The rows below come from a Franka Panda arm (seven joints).
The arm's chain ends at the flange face. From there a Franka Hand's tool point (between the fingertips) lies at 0.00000 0.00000 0.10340 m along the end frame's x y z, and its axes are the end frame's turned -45 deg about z.
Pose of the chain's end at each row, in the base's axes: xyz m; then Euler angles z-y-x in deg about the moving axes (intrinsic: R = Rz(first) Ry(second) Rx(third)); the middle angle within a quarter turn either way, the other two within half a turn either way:
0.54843 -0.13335 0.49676 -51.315 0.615 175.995
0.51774 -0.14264 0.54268 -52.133 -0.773 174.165
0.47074 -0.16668 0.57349 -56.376 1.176 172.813
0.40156 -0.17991 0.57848 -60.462 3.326 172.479
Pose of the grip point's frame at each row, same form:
0.54210 -0.13700 0.39362 -6.362 3.266 177.601
0.51029 -0.15019 0.43983 -7.318 3.574 175.321
0.45880 -0.17209 0.47092 -11.522 5.910 175.737
0.38685 -0.18141 0.47614 -15.442 7.667 177.029

